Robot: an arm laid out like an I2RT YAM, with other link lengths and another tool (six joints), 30 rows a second.
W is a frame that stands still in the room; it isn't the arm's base.
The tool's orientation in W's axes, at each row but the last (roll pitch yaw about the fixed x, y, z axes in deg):
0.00 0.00 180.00
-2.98 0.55 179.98
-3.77 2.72 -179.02
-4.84 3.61 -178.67
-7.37 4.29 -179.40
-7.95 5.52 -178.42
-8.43 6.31 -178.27
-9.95 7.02 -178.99
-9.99 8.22 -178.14
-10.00 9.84 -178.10
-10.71 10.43 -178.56
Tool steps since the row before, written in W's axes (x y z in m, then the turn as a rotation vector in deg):
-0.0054 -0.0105 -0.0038 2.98 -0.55 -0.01
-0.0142 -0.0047 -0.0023 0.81 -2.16 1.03
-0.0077 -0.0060 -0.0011 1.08 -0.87 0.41
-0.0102 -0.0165 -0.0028 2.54 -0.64 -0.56
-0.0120 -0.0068 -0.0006 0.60 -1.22 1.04
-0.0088 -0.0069 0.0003 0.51 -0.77 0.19
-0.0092 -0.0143 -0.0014 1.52 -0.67 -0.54
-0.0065 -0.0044 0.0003 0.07 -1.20 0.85
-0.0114 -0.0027 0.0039 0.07 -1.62 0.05
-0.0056 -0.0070 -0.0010 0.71 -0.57 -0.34
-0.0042 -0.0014 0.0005 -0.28 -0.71 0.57
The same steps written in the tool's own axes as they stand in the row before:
0.0054 0.0105 -0.0038 -2.98 0.55 -0.01
0.0142 0.0048 -0.0019 -0.82 2.10 1.13
0.0078 0.0059 -0.0003 -1.08 0.86 0.42
0.0107 0.0164 -0.0007 -2.48 0.76 -0.66
0.0121 0.0066 0.0012 -0.66 1.09 1.14
0.0089 0.0064 0.0021 -0.50 0.76 0.25
0.0097 0.0139 0.0017 -1.43 0.81 -0.59
0.0065 0.0040 0.0018 -0.15 1.04 1.03
0.0108 0.0013 0.0058 -0.02 1.59 0.33
0.0059 0.0067 0.0012 -0.62 0.66 -0.34
0.0041 0.0010 0.0015 0.19 0.58 0.73

